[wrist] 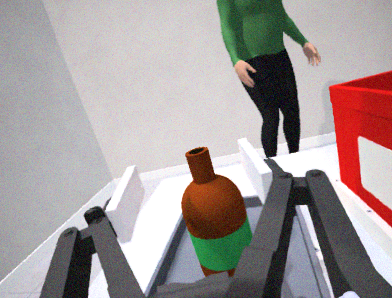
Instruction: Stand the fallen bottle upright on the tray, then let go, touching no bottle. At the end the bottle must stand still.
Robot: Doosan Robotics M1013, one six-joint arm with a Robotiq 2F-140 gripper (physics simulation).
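Places are measured from the arm's base along level axes (x ahead, y left, z up), in metres.
Where they show: gripper, fingertip midpoint: [189, 166].
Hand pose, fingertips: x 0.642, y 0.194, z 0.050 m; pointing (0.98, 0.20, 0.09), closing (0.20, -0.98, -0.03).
Observation:
Things, the pixels of their centre, and the offset from my fingertips. "spot": a spot on its surface instead. Level surfaces: height alone.
- brown bottle, body centre: [214, 210] dx +0.035, dy -0.002, dz -0.074 m
- blue-grey tray, surface spot: [181, 267] spot: dx +0.030, dy +0.064, dz -0.151 m
- red crate, surface spot: [349, 135] spot: dx +0.112, dy -0.186, dz -0.044 m
- white surface, its level: dz -0.157 m
The brown bottle [215, 205] with a green label stands upright on the blue-grey tray [181, 267] in the wrist view, its neck and open mouth pointing up. My gripper [189, 166] is open, with one white fingertip pad to the left of the bottle's neck and the other to its right. Nothing is held, and a gap shows between each pad and the bottle. The dark finger linkage and gripper body cover the bottle's lower right side and its base. How far the pads are from the bottle in depth is hard to tell.
A red crate [349, 135] with a white panel stands at the right, beside the tray. A person [257, 30] in a green top and black trousers stands in the background near the wall. A white surface [150, 215] lies to the left of the tray.

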